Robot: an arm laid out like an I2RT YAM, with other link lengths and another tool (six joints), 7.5 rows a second.
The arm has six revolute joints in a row. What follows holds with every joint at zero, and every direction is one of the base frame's.
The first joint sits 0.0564 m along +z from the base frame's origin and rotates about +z.
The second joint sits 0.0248 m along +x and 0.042 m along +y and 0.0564 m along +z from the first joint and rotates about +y.
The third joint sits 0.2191 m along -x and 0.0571 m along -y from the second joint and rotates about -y.
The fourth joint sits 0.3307 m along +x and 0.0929 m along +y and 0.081 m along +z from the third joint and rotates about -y.
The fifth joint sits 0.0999 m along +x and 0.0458 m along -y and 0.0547 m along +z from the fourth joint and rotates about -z.
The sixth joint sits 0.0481 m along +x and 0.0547 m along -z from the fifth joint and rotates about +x.
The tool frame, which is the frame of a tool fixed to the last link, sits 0.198 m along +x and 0.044 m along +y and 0.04 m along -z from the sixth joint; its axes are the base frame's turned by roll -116, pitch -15.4 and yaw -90 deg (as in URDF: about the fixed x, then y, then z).
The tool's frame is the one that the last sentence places.
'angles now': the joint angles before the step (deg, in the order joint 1, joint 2, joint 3, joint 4, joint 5, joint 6). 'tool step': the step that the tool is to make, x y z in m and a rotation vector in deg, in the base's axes. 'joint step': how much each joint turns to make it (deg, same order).
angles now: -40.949, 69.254, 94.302, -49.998, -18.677, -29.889
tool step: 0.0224, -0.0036, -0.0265, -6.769, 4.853, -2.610
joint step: 7.582, 1.880, -2.104, 3.503, 12.762, -3.280
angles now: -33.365, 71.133, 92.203, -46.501, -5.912, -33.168
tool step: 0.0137, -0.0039, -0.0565, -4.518, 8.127, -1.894
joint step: 5.605, 3.413, -3.516, 2.166, 10.368, -3.602
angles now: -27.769, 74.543, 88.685, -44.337, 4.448, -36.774
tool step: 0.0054, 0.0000, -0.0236, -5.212, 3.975, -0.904
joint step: 3.961, 0.497, -3.524, 3.146, 7.457, -3.080
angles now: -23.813, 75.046, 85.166, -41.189, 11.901, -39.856
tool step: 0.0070, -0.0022, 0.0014, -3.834, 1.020, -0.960
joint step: 2.405, 1.162, -0.027, 2.150, 4.897, -1.726
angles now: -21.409, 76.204, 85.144, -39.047, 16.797, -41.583
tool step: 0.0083, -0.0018, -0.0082, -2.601, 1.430, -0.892
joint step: 1.902, 1.901, -0.310, 2.167, 3.890, -1.202
